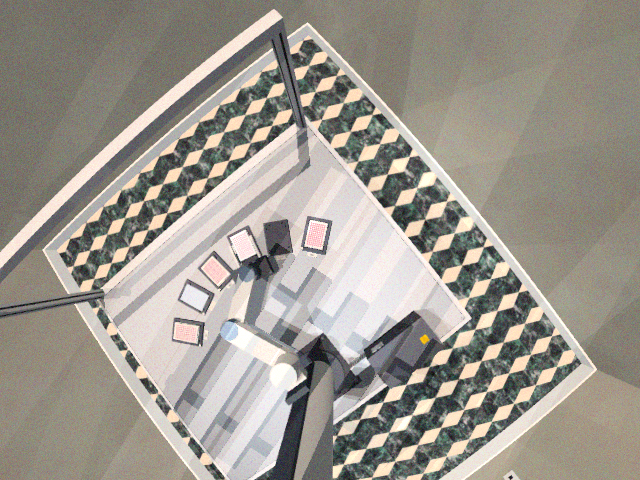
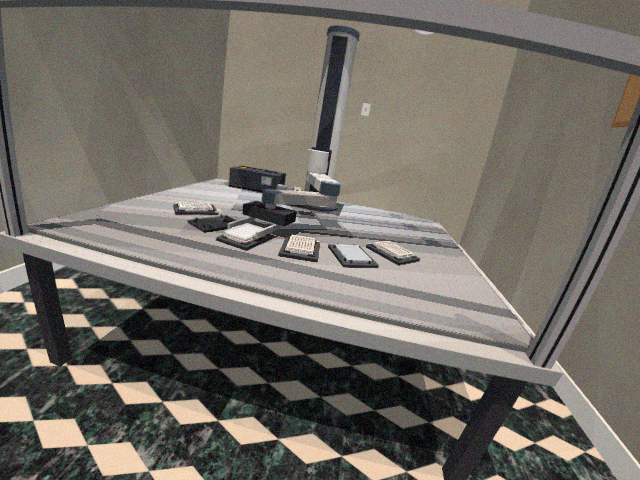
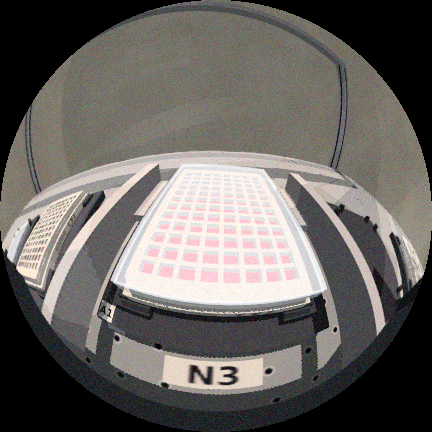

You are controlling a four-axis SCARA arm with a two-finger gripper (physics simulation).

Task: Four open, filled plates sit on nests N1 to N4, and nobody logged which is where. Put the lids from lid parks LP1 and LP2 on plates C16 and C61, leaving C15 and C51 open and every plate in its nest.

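Places are measured from the arm's base along level axes (x back, y down, z right), in millimetres.
Where they show: gripper, fingertip midpoint: (image 1: 240, 240) (image 2: 242, 230) (image 3: 223, 175); arm's base, origin of the base link: (image 1: 318, 374) (image 2: 315, 206).
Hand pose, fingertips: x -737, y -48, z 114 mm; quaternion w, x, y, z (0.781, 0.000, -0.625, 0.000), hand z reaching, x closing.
Things, the pixels of their top centre, and the offset from my fingertips. "*": a spot on its surface instead.
- clear lid, middle of its top: (image 3: 223, 195) (image 2: 246, 230) (image 1: 242, 245) dz -5, dx +23, dy +3 mm
- filled plate, surface spot: (image 3: 230, 244) * dz -11, dx +62, dy +3 mm
- nest marked N3, middle of its top: (image 3: 220, 213) (image 2: 246, 234) (image 1: 243, 245) dz -6, dx +23, dy +18 mm
- pale lid, middle of its top: (image 2: 352, 252) (image 1: 194, 297) dz -365, dx +66, dy +18 mm
- empty dark lid park, middle of its top: (image 3: 377, 245) (image 2: 216, 219) (image 1: 277, 237) dz +147, dx +97, dy +16 mm
- black box, surface spot: (image 1: 410, 348) * dz +314, dx +850, dy -79 mm
A clear lid (image 1: 239, 241) (image 2: 247, 230) (image 3: 215, 295) lies level and lined up over the filled plate (image 3: 230, 244) at the nest marked N3 (image 3: 215, 327). A gap between lid and plate is too small to tell. My gripper (image 1: 246, 251) (image 2: 250, 231) (image 3: 223, 175) is shut on this lid, one finger along each long side. Other open plates stand in dark nests: one (image 1: 215, 269) (image 2: 300, 245) (image 3: 47, 240) beside N3, one (image 1: 187, 331) (image 2: 393, 250) at one row end, one (image 1: 316, 235) (image 2: 195, 207) at the other. Plate codes are unreadable. A pale lid (image 1: 195, 296) (image 2: 353, 253) lies in its park.
An empty dark lid park (image 1: 278, 235) (image 2: 210, 223) (image 3: 357, 230) is on the other side of N3. A black box (image 1: 410, 348) (image 2: 256, 178) stands near the arm's column (image 2: 337, 93). Frame posts (image 1: 290, 80) (image 2: 584, 242) rise at the table's corners.
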